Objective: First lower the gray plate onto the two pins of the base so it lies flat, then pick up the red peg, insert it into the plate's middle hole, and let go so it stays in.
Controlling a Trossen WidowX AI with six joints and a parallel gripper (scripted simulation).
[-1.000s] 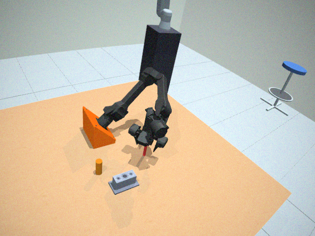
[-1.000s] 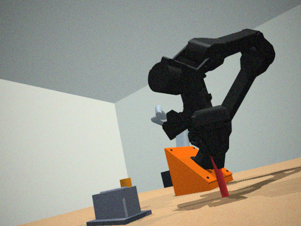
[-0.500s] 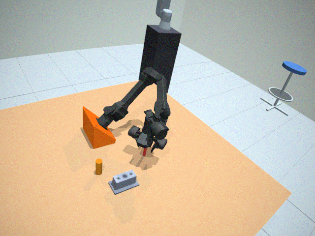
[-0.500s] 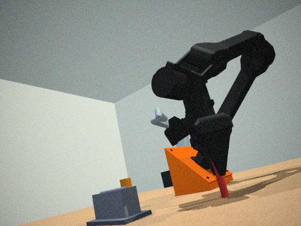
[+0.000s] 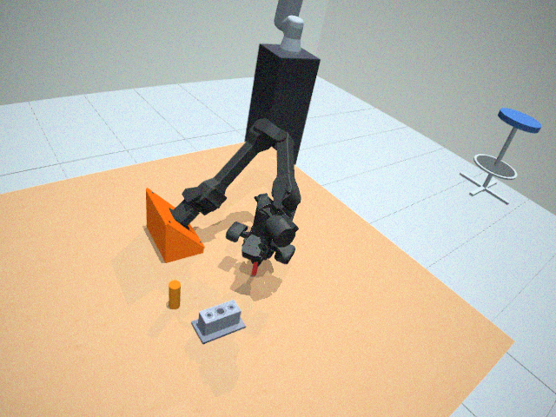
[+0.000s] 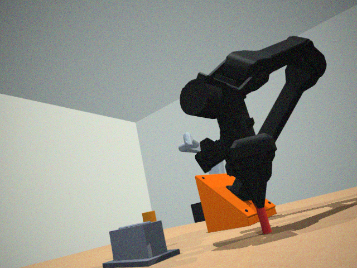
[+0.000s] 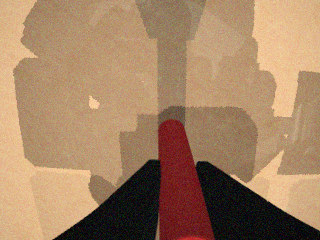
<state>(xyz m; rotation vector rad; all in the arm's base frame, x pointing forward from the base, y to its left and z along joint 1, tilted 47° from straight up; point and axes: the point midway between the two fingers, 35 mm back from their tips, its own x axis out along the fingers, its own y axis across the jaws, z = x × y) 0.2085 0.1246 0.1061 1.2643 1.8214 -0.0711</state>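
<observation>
Right now my gripper tip is 160 mm to the left of the gray plate, 130 mm short of it and 10 mm below it. The rest, counted from my gripper tip: short orange cylinder (250 mm to the right, 40 mm ahead); then gray base (160 mm to the right, 130 mm ahead, 30 mm below); then red peg (right at my gripper tip).
</observation>
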